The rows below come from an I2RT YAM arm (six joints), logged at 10 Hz.
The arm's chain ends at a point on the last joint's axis. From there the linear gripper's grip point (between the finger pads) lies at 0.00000 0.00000 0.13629 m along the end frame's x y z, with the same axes.
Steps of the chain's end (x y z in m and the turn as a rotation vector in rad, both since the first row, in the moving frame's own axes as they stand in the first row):
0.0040 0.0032 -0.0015 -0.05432 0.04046 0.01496
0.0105 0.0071 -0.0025 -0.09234 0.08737 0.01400
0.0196 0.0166 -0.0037 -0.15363 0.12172 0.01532
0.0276 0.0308 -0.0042 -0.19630 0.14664 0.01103
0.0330 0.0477 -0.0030 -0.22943 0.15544 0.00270
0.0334 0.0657 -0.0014 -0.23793 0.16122 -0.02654
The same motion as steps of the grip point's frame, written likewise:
0.0095 0.0106 -0.0018 -0.05432 0.04046 0.01496
0.0223 0.0197 -0.0036 -0.09234 0.08737 0.01400
0.0359 0.0375 -0.0063 -0.15363 0.12172 0.01532
0.0472 0.0574 -0.0083 -0.19630 0.14664 0.01103
0.0539 0.0786 -0.0082 -0.22943 0.15544 0.00270
0.0555 0.0974 -0.0070 -0.23793 0.16122 -0.02654

